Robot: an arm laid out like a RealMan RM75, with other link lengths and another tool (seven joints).
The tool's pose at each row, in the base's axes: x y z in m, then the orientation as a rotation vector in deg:
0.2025, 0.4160, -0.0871, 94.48, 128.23, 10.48
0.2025, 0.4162, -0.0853, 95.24, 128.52, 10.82
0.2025, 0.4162, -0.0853, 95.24, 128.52, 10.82
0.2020, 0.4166, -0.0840, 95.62, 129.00, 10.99
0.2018, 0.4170, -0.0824, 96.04, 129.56, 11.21
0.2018, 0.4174, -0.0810, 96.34, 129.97, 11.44
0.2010, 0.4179, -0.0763, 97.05, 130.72, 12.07
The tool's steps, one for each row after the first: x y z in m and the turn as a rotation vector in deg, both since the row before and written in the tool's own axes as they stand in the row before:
-0.0002, 0.0006, -0.0017, 0.28, 0.64, 0.39
0.0000, 0.0000, 0.0000, 0.00, 0.00, 0.00
0.0003, 0.0001, -0.0014, 0.30, 0.55, 0.07
0.0001, 0.0004, -0.0016, 0.33, 0.64, 0.07
0.0001, 0.0005, -0.0013, 0.20, 0.50, 0.06
-0.0001, 0.0008, -0.0047, 0.33, 1.07, 0.22

